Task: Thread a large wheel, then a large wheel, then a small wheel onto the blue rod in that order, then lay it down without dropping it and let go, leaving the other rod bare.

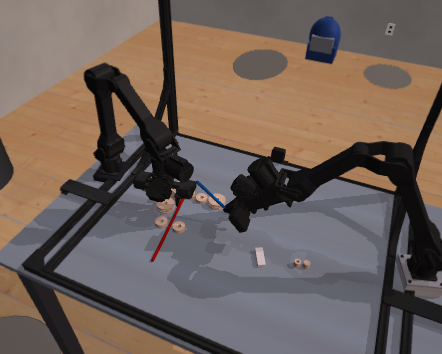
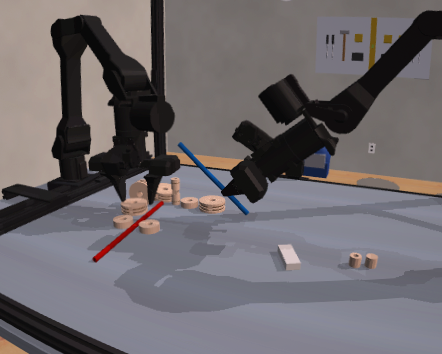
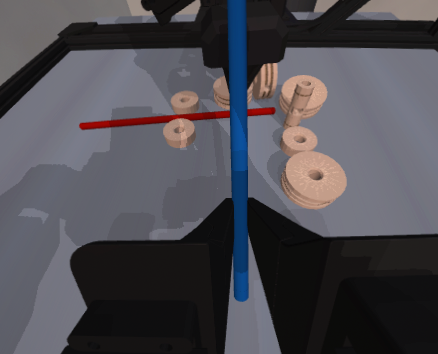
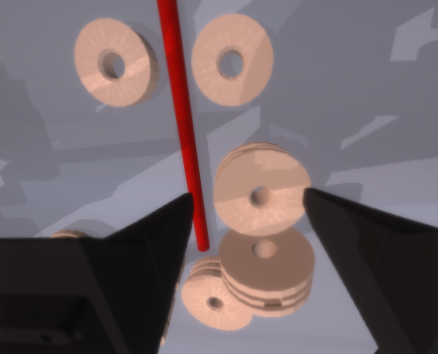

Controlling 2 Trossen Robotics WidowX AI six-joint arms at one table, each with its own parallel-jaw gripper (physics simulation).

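Frame: origin at the left arm's base, x ahead, y left, z up, level; metres.
Seen in the pictures: left gripper, fingertip midpoint: (image 1: 224, 209) (image 2: 223, 193) (image 3: 239, 205); right gripper, fingertip midpoint: (image 1: 167, 203) (image 2: 137, 202) (image 4: 247, 197); left arm's base, link origin: (image 1: 421, 270); right arm's base, link origin: (image 1: 112, 168) (image 2: 73, 178).
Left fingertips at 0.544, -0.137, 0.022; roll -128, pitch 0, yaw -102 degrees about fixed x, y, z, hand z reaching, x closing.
Observation:
Pixels of each thing's top centre, then the offset from my left fingertips to it, as dx, dy, dz.
- flat large wheel, top centre: (image 4: 261, 198) (image 3: 233, 84) (image 2: 134, 202) (image 1: 165, 202) +0.194, -0.050, -0.046
- upright large wheel, top centre: (image 4: 273, 304) (image 3: 266, 55) (image 2: 141, 180) +0.189, -0.090, -0.012
- fourth large wheel, top centre: (image 3: 315, 173) (image 2: 212, 199) (image 1: 216, 199) +0.032, -0.087, -0.047
- small wheel, top centre: (image 3: 299, 138) (image 2: 189, 200) (image 1: 201, 197) +0.084, -0.099, -0.054
- red rod, top centre: (image 4: 171, 46) (image 3: 176, 115) (image 2: 133, 224) (image 1: 168, 226) +0.165, +0.035, -0.058
- white block, top centre: (image 2: 288, 253) (image 1: 260, 255) -0.116, +0.116, -0.055
My left gripper (image 1: 227, 209) (image 2: 226, 192) (image 3: 239, 205) is shut on the blue rod (image 1: 210, 193) (image 2: 202, 167) (image 3: 238, 125), which is tilted in the air and bare. My right gripper (image 2: 136, 200) (image 4: 247, 197) is open around a flat large wheel (image 2: 134, 206) (image 4: 240, 170), low over the table. An upright large wheel (image 3: 267, 82) (image 4: 265, 272) stands close by. Another large wheel (image 3: 317, 100) (image 4: 225, 317) lies flat behind it. A fourth large wheel (image 1: 216, 202) (image 2: 212, 204) (image 3: 325, 187) and a small wheel (image 2: 189, 202) (image 3: 291, 145) lie near the blue rod. The red rod (image 1: 167, 230) (image 2: 127, 232) (image 4: 182, 110) is bare.
Two small wheels (image 2: 123, 221) (image 2: 149, 227) lie on either side of the red rod. A stack of narrow cylinders (image 2: 175, 192) stands beside the large wheels. A white block (image 1: 260, 257) (image 2: 289, 257) and two small cylinders (image 2: 355, 260) (image 2: 371, 261) lie at the front right.

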